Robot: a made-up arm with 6 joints. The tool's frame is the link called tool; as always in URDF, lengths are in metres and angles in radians.
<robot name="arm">
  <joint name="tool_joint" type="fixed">
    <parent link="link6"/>
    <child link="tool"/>
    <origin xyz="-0.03 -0.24 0" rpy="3.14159 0 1.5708"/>
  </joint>
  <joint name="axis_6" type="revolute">
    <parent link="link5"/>
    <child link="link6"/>
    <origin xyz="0.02 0.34 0.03" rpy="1.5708 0 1.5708"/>
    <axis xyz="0 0 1"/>
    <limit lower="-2.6" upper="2.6" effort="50" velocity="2.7"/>
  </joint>
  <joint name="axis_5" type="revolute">
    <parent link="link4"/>
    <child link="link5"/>
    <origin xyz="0.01 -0.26 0.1" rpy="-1.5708 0 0"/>
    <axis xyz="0 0 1"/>
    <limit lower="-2.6" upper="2.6" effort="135" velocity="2.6"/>
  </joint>
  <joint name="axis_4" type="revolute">
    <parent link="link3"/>
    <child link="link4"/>
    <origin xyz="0.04 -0.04 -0.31" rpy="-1.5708 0 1.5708"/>
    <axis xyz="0 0 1"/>
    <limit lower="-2.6" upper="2.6" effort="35" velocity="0.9"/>
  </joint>
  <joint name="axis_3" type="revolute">
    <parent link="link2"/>
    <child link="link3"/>
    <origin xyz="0.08 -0.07 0.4" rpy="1.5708 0 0"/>
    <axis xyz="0 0 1"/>
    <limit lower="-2.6" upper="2.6" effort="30" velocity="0.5"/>
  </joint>
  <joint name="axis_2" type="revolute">
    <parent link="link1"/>
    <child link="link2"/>
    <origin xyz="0.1 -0.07 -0.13" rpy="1.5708 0 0"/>
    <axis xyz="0 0 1"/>
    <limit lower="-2.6" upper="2.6" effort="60" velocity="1.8"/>
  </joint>
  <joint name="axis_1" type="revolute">
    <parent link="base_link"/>
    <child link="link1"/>
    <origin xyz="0 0 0.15" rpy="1.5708 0 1.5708"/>
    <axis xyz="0 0 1"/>
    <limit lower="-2.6" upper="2.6" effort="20" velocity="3"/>
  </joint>
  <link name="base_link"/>
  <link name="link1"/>
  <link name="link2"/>
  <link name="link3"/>
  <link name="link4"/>
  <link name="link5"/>
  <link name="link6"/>
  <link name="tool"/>
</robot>
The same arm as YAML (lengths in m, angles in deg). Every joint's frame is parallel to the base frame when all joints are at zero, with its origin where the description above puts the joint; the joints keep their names.
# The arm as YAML. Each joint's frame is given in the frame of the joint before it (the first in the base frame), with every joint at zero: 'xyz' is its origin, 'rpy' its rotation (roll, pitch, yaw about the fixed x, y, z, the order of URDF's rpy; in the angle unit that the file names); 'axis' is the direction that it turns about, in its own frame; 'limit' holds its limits. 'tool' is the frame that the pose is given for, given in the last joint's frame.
units:
  length: m
  angle: deg
joints:
  - name: axis_1
    type: revolute
    origin:
      xyz: [0.0, 0.0, 0.15]
      rpy: [0.0, 0.0, 0.0]
    axis: "+x"
    limit:
      lower: -148.97
      upper: 148.97
  - name: axis_2
    type: revolute
    origin:
      xyz: [-0.13, 0.1, -0.07]
      rpy: [0.0, 0.0, 0.0]
    axis: "-z"
    limit:
      lower: -148.97
      upper: 148.97
  - name: axis_3
    type: revolute
    origin:
      xyz: [-0.07, 0.08, -0.4]
      rpy: [0.0, 0.0, 0.0]
    axis: "-x"
    limit:
      lower: -148.97
      upper: 148.97
  - name: axis_4
    type: revolute
    origin:
      xyz: [0.31, 0.04, 0.04]
      rpy: [0.0, 0.0, 0.0]
    axis: "-y"
    limit:
      lower: -148.97
      upper: 148.97
  - name: axis_5
    type: revolute
    origin:
      xyz: [-0.26, -0.1, -0.01]
      rpy: [0.0, 0.0, 0.0]
    axis: "+x"
    limit:
      lower: -148.97
      upper: 148.97
  - name: axis_6
    type: revolute
    origin:
      xyz: [0.03, 0.34, -0.02]
      rpy: [0.0, 0.0, 0.0]
    axis: "-z"
    limit:
      lower: -148.97
      upper: 148.97
tool:
  origin:
    xyz: [-0.24, -0.03, 0.0]
    rpy: [0.0, 0.0, 0.0]

